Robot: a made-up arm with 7 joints.
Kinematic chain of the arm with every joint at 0, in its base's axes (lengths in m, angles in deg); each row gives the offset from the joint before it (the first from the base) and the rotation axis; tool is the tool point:
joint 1: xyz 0 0 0.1 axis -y
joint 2: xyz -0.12 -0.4 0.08 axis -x
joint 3: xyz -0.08 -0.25 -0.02 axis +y
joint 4: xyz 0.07 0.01 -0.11 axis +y
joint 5: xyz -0.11 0 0.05 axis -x
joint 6: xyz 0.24 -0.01 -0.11 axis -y
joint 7: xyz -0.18 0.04 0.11 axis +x
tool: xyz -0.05 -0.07 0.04
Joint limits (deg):
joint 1: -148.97..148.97
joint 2: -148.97..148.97
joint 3: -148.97..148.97
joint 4: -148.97..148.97
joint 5: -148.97..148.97
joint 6: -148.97..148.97
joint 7: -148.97..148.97
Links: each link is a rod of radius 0.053 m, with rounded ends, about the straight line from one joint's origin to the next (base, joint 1, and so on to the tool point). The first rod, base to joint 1, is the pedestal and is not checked.
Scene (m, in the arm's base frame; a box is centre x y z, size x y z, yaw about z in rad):
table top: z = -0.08
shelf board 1: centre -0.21 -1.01 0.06 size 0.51 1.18 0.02 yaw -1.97
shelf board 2: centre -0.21 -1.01 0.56 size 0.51 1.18 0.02 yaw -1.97
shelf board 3: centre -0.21 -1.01 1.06 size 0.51 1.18 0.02 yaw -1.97
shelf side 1: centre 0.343 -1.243 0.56 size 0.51 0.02 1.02 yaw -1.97
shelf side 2: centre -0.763 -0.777 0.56 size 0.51 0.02 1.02 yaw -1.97
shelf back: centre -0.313 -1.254 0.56 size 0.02 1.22 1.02 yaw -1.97
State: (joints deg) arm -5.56 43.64 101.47 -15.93 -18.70 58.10 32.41
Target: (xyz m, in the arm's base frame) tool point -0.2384 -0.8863 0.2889
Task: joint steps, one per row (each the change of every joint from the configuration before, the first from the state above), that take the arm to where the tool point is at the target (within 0.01 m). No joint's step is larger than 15 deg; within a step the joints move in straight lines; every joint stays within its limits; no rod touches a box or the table.
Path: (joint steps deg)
1: -4.41 3.54 -11.38 -7.85 3.34 5.69 2.04
2: -4.40 3.54 -11.38 -7.84 3.34 5.68 2.05
3: -4.41 3.54 -11.38 -7.85 3.34 5.69 2.04
4: -4.40 3.53 -11.38 -7.84 3.34 5.69 2.04

